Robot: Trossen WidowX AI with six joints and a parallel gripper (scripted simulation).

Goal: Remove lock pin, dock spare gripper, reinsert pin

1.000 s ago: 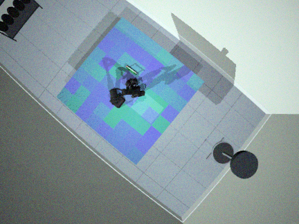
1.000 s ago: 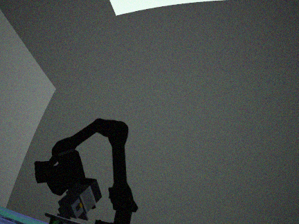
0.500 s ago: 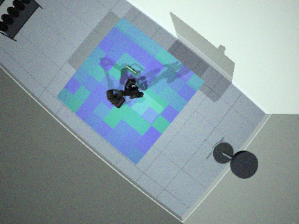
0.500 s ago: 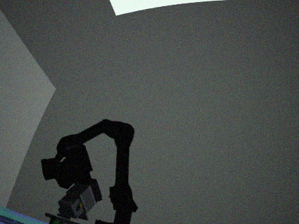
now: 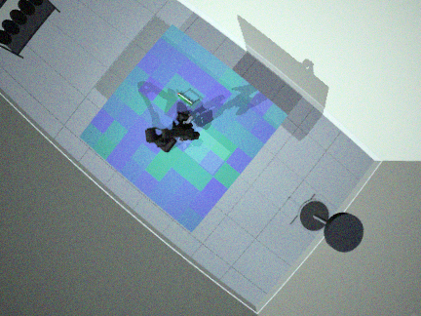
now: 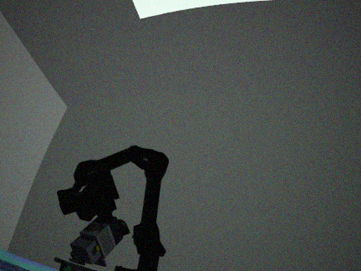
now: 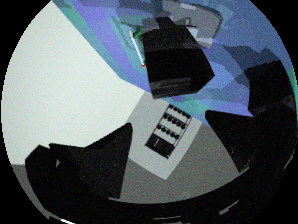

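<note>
Right now my gripper tip is 190 mm short of the green upright piece, 170 mm above it and 60 mm to the right of it. The rest, counted from my gripper tip: spare gripper: 70 mm below, 40 mm ahead, 30 mm to the right; mount: 140 mm below, 60 mm ahead, 30 mm to the right.
</note>
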